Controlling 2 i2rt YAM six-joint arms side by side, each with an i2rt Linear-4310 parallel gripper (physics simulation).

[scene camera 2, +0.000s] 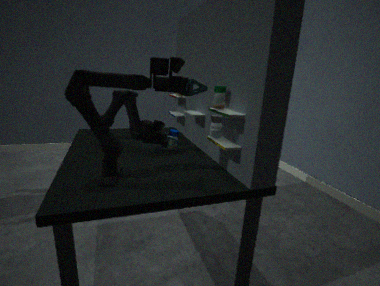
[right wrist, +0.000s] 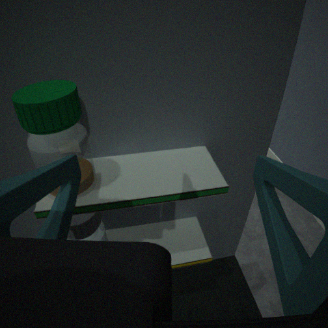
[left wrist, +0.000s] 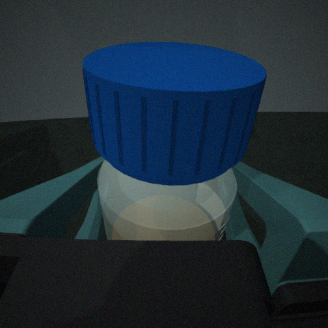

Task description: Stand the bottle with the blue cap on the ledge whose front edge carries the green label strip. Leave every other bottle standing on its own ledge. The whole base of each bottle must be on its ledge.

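Places are measured from the left arm's base along level axes (x ahead, y left, z up), in centimetres.
Pixels of known places: left gripper, fingertip midpoint: [scene camera 2: 177,140]; right gripper, fingertip midpoint: [scene camera 2: 205,88]; right arm's base, link origin: [scene camera 2: 110,176].
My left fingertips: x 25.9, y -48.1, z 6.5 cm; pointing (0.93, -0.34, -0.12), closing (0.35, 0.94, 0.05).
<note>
Behind a point stands the place of what it marks.
The bottle with the blue cap [scene camera 2: 173,133] @[x 21.8, y -49.6, z 11.7 cm] [left wrist: 172,115] is upright between the fingers of my left gripper [scene camera 2: 171,143] @[x 25.9, y -48.0, z 6.5 cm] [left wrist: 165,163], which is shut on its body; its base is hidden. The ledge with the green label strip [scene camera 2: 231,112] @[x 23.5, y -89.3, z 29.5 cm] [right wrist: 165,172] is on the wall panel. A green-capped bottle [scene camera 2: 219,97] @[x 24.2, y -80.8, z 35.1 cm] [right wrist: 47,107] stands at that ledge's left end in the right wrist view. My right gripper [scene camera 2: 201,88] @[x 13.0, y -82.8, z 39.3 cm] [right wrist: 166,164] is open and empty, in front of and above this ledge; its left finger overlaps the green-capped bottle in the right wrist view.
Below is a yellow-strip ledge [scene camera 2: 224,143] @[x 22.0, y -88.3, z 15.5 cm] [right wrist: 187,240] with a pale bottle [scene camera 2: 215,128] @[x 24.0, y -80.2, z 20.6 cm] [right wrist: 89,226], partly hidden in the right wrist view. Farther along the wall are a plain ledge [scene camera 2: 195,113] @[x 36.6, y -50.8, z 22.5 cm], another low ledge [scene camera 2: 176,114] @[x 49.6, y -14.3, z 15.5 cm] and a red-strip ledge [scene camera 2: 176,95]. The dark table [scene camera 2: 150,187] @[x -11.3, y -80.8, z 0.0 cm] stands beside the panel.
</note>
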